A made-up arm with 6 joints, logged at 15 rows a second.
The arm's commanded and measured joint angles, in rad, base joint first. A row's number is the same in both.
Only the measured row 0 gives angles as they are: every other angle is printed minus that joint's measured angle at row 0.
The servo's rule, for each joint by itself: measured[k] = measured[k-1] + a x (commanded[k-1-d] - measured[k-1]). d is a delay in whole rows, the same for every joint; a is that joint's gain. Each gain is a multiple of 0.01, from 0.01 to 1. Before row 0 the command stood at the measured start. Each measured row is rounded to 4 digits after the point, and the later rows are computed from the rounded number. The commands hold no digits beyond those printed.
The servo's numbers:
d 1
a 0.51 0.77 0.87 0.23 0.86 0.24
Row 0, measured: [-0.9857, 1.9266, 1.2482, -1.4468, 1.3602, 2.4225]
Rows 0 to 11, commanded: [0.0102, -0.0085, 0.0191, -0.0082, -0.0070, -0.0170]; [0.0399, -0.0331, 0.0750, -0.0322, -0.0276, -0.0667]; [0.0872, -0.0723, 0.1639, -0.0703, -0.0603, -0.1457]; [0.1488, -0.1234, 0.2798, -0.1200, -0.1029, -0.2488]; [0.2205, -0.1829, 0.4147, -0.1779, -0.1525, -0.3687]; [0.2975, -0.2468, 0.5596, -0.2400, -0.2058, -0.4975]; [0.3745, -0.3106, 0.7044, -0.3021, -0.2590, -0.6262]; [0.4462, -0.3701, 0.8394, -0.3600, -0.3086, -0.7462]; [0.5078, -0.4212, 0.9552, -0.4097, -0.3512, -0.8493]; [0.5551, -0.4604, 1.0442, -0.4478, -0.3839, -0.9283]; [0.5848, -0.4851, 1.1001, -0.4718, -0.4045, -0.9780]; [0.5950, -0.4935, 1.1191, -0.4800, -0.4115, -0.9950]
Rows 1 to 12, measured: [0.0000, 0.0000, 0.0000, 0.0000, 0.0000, 0.0000]; [0.0052, -0.0065, 0.0166, -0.0019, -0.0060, -0.0041]; [0.0229, -0.0270, 0.0674, -0.0089, -0.0246, -0.0191]; [0.0557, -0.0619, 0.1514, -0.0230, -0.0553, -0.0495]; [0.1032, -0.1093, 0.2631, -0.0453, -0.0962, -0.0973]; [0.1630, -0.1660, 0.3950, -0.0758, -0.1446, -0.1624]; [0.2316, -0.2282, 0.5382, -0.1136, -0.1972, -0.2428]; [0.3045, -0.2916, 0.6828, -0.1570, -0.2503, -0.3348]; [0.3768, -0.3520, 0.8190, -0.2037, -0.3004, -0.4335]; [0.4436, -0.4053, 0.9375, -0.2511, -0.3441, -0.5333]; [0.5005, -0.4477, 1.0303, -0.2963, -0.3783, -0.6281]; [0.5435, -0.4765, 1.0910, -0.3367, -0.4008, -0.7121]
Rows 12 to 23, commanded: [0.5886, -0.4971, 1.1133, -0.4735, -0.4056, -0.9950]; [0.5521, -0.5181, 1.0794, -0.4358, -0.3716, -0.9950]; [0.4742, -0.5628, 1.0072, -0.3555, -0.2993, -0.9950]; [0.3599, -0.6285, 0.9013, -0.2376, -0.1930, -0.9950]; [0.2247, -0.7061, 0.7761, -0.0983, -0.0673, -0.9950]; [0.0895, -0.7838, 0.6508, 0.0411, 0.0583, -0.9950]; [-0.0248, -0.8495, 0.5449, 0.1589, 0.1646, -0.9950]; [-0.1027, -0.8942, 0.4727, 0.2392, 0.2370, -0.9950]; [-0.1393, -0.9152, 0.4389, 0.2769, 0.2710, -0.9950]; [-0.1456, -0.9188, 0.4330, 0.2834, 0.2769, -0.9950]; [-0.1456, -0.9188, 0.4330, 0.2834, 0.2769, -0.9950]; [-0.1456, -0.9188, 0.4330, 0.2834, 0.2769, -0.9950]
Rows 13 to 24, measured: [0.5698, -0.4896, 1.1154, -0.3697, -0.4100, -0.7800]; [0.5794, -0.4954, 1.1136, -0.3936, -0.4062, -0.8316]; [0.5655, -0.5129, 1.0838, -0.4033, -0.3764, -0.8708]; [0.5189, -0.5513, 1.0172, -0.3923, -0.3101, -0.9006]; [0.4378, -0.6107, 0.9164, -0.3567, -0.2094, -0.9233]; [0.3291, -0.6842, 0.7943, -0.2973, -0.0872, -0.9405]; [0.2069, -0.7609, 0.6695, -0.2195, 0.0379, -0.9536]; [0.0887, -0.8291, 0.5611, -0.1325, 0.1469, -0.9635]; [-0.0089, -0.8792, 0.4842, -0.0470, 0.2244, -0.9711]; [-0.0754, -0.9069, 0.4448, 0.0275, 0.2645, -0.9768]; [-0.1112, -0.9161, 0.4345, 0.0864, 0.2752, -0.9812]; [-0.1287, -0.9182, 0.4332, 0.1317, 0.2767, -0.9845]
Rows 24 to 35, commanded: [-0.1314, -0.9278, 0.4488, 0.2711, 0.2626, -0.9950]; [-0.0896, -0.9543, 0.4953, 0.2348, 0.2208, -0.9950]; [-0.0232, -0.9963, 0.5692, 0.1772, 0.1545, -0.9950]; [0.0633, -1.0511, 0.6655, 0.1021, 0.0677, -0.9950]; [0.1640, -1.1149, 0.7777, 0.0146, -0.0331, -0.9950]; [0.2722, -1.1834, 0.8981, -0.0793, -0.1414, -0.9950]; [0.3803, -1.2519, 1.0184, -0.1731, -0.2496, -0.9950]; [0.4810, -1.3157, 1.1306, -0.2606, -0.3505, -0.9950]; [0.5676, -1.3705, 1.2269, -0.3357, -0.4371, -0.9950]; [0.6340, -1.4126, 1.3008, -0.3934, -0.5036, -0.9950]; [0.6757, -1.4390, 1.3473, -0.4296, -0.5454, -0.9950]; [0.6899, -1.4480, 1.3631, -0.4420, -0.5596, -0.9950]
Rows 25 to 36, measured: [-0.1373, -0.9187, 0.4330, 0.1666, 0.2769, -0.9870]; [-0.1343, -0.9257, 0.4467, 0.1906, 0.2646, -0.9889]; [-0.1115, -0.9477, 0.4890, 0.2008, 0.2269, -0.9904]; [-0.0665, -0.9851, 0.5588, 0.1954, 0.1646, -0.9915]; [-0.0003, -1.0359, 0.6516, 0.1739, 0.0813, -0.9923]; [0.0835, -1.0967, 0.7613, 0.1373, -0.0171, -0.9929]; [0.1797, -1.1635, 0.8803, 0.0875, -0.1240, -0.9934]; [0.2820, -1.2316, 1.0004, 0.0276, -0.2320, -0.9938]; [0.3835, -1.2964, 1.1137, -0.0387, -0.3339, -0.9941]; [0.4774, -1.3535, 1.2122, -0.1070, -0.4227, -0.9943]; [0.5573, -1.3990, 1.2893, -0.1729, -0.4923, -0.9945]; [0.6177, -1.4298, 1.3398, -0.2319, -0.5380, -0.9946]
